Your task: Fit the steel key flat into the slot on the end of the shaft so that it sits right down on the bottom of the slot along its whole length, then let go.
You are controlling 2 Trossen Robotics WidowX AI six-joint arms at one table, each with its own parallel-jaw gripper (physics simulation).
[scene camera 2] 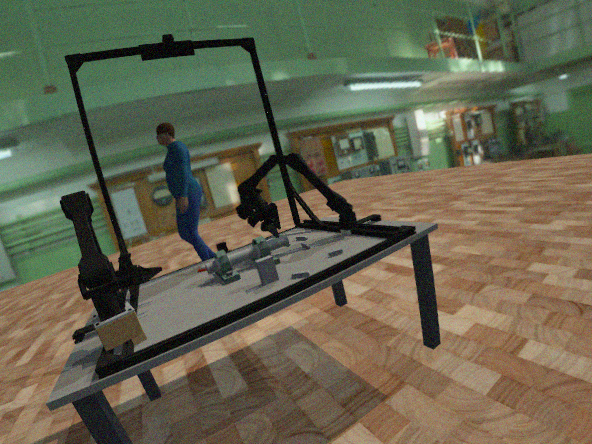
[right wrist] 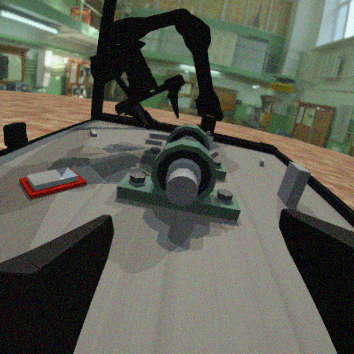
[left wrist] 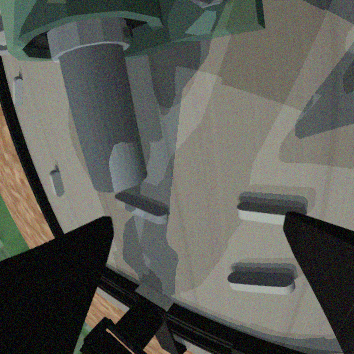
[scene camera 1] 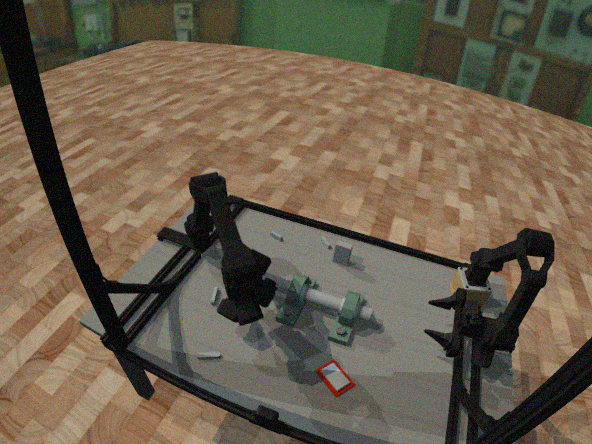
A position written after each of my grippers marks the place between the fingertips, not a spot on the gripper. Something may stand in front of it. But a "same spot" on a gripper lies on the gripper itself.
Labels:
my left gripper: scene camera 2 279, 233; right wrist; left wrist; scene camera 1 249, 290
my right gripper: scene camera 2 162, 268; right wrist 196, 221; scene camera 1 426, 315; not seen in the left wrist view (out of frame)
same spot on my left gripper: [left wrist: 55, 281] = [right wrist: 170, 102]

